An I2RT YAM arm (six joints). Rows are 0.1 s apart.
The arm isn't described. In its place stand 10 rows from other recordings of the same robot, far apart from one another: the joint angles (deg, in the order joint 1, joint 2, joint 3, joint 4, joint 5, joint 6), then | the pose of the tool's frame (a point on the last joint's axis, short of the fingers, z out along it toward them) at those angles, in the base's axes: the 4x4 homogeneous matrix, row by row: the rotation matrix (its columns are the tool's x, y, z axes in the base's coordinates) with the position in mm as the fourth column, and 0 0 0 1 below.
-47.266 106.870 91.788 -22.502 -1.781 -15.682 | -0.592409 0.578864 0.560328 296.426; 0.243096 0.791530 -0.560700 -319.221; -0.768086 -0.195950 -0.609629 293.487; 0 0 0 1
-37.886 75.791 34.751 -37.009 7.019 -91.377 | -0.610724 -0.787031 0.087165 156.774; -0.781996 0.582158 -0.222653 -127.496; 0.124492 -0.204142 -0.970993 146.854; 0 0 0 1
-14.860 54.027 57.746 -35.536 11.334 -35.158 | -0.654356 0.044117 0.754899 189.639; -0.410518 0.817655 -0.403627 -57.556; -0.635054 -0.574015 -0.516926 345.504; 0 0 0 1
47.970 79.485 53.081 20.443 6.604 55.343 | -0.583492 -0.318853 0.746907 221.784; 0.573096 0.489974 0.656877 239.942; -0.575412 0.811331 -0.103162 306.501; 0 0 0 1
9.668 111.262 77.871 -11.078 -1.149 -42.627 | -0.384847 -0.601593 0.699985 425.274; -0.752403 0.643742 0.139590 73.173; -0.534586 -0.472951 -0.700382 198.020; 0 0 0 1
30.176 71.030 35.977 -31.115 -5.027 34.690 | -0.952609 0.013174 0.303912 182.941; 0.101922 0.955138 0.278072 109.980; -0.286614 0.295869 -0.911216 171.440; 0 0 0 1
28.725 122.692 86.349 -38.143 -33.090 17.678 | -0.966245 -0.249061 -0.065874 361.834; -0.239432 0.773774 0.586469 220.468; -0.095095 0.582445 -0.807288 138.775; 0 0 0 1
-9.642 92.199 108.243 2.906 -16.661 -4.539 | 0.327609 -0.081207 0.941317 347.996; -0.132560 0.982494 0.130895 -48.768; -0.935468 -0.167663 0.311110 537.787; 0 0 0 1
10.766 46.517 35.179 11.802 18.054 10.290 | 0.030486 0.123386 0.991890 196.760; 0.178675 0.975695 -0.126863 26.183; -0.983436 0.181094 0.007700 316.591; 0 0 0 1
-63.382 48.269 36.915 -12.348 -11.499 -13.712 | -0.363249 0.728956 0.580235 94.156; 0.206378 0.670259 -0.712854 -172.037; -0.908547 -0.139196 -0.393911 277.342; 0 0 0 1
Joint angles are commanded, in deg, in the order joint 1, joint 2, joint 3, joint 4, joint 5, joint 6. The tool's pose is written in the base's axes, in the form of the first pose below.
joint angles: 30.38 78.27 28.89 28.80 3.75 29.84
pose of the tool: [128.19 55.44 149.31 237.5 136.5 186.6]
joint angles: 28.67 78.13 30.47 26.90 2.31 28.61
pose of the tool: [129.14 55.87 150.16 244.2 131.9 192.3]
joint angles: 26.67 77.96 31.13 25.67 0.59 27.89
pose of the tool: [129.82 55.69 150.59 249.1 124.7 194.5]
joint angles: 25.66 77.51 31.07 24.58 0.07 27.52
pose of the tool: [130.99 55.42 151.17 249.6 119.9 194.3]
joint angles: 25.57 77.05 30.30 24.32 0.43 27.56
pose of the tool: [131.91 55.16 151.48 247.0 117.9 191.6]
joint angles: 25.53 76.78 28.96 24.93 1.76 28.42
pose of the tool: [132.25 54.68 150.17 243.7 115.2 186.6]
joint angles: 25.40 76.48 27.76 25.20 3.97 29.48
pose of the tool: [132.98 54.27 148.18 240.8 111.6 182.0]
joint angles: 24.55 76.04 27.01 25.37 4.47 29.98
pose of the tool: [132.90 54.00 146.60 240.0 106.6 180.1]
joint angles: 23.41 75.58 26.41 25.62 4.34 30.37
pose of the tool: [132.33 53.73 144.97 239.9 100.9 179.3]
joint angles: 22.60 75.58 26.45 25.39 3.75 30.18
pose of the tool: [132.56 53.57 144.96 241.1 97.8 179.1]
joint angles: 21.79 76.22 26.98 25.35 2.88 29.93
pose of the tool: [132.68 53.37 145.15 244.6 95.9 179.1]
